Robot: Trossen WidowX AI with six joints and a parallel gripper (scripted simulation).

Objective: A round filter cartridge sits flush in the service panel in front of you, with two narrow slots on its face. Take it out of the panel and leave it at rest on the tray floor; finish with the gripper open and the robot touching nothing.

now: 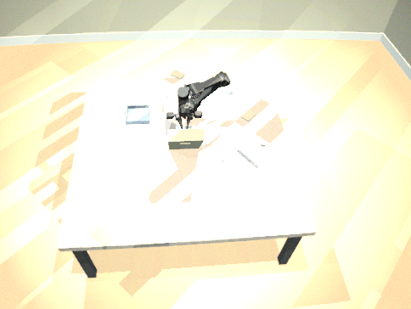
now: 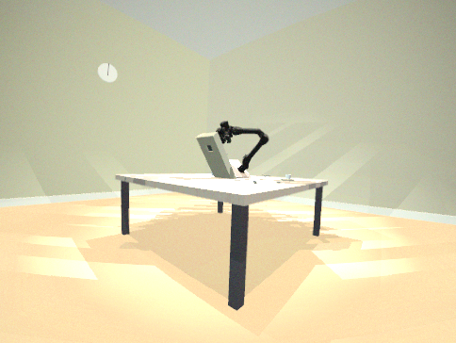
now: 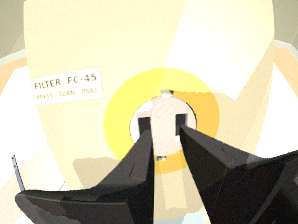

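Right now my gripper tip is 20 mm short of the round white filter cartridge and 10 mm above it. From my gripper tip the other things lie so: small white cylinder 620 mm behind, 310 mm to the left, 240 mm below; grey-rimmed tray 390 mm behind, 300 mm to the right, 250 mm below; service panel 90 mm below, 30 mm behind.
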